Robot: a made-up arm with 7 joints. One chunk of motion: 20 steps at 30 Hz.
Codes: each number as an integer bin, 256 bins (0 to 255) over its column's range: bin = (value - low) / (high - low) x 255, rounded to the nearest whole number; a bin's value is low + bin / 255 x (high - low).
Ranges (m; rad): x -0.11..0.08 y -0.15..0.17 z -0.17..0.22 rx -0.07..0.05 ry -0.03..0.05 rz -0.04..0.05
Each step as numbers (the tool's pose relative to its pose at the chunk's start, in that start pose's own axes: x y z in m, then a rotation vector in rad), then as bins.
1 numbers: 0.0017 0.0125 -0.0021 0.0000 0.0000 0.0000
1 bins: 150 129 110 149 96 113
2 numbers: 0.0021 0.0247 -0.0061 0.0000 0.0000 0.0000
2 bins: 150 139 107 149 96 113
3 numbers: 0.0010 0.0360 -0.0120 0.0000 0.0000 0.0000
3 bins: 149 148 103 149 96 113
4 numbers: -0.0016 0.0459 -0.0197 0.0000 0.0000 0.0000
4 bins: 145 156 98 149 96 113
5 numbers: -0.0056 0.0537 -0.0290 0.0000 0.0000 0.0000
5 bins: 140 162 92 149 96 113
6 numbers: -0.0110 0.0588 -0.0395 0.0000 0.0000 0.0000
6 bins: 133 166 85 149 96 113
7 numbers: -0.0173 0.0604 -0.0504 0.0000 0.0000 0.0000
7 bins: 124 168 78 149 96 113
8 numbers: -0.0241 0.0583 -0.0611 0.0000 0.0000 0.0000
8 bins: 115 166 71 149 96 113
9 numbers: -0.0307 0.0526 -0.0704 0.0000 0.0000 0.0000
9 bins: 106 161 65 149 96 113
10 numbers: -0.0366 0.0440 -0.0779 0.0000 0.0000 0.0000
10 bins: 99 155 60 149 96 113
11 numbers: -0.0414 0.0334 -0.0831 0.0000 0.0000 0.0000
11 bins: 92 146 57 149 96 113
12 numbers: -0.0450 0.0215 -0.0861 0.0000 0.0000 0.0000
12 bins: 87 137 55 149 96 113
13 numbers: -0.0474 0.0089 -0.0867 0.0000 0.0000 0.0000
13 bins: 84 127 54 149 96 113
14 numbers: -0.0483 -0.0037 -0.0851 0.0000 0.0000 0.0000
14 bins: 83 117 56 149 96 113
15 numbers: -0.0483 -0.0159 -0.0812 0.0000 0.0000 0.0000
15 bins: 83 107 58 149 96 113
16 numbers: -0.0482 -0.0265 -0.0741 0.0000 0.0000 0.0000
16 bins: 83 98 63 149 96 113
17 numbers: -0.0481 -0.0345 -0.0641 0.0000 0.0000 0.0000
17 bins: 83 92 69 149 96 113
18 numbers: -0.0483 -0.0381 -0.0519 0.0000 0.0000 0.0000
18 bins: 83 89 77 149 96 113
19 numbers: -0.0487 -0.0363 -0.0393 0.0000 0.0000 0.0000
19 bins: 82 91 85 149 96 113
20 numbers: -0.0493 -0.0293 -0.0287 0.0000 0.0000 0.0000
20 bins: 81 96 92 149 96 113
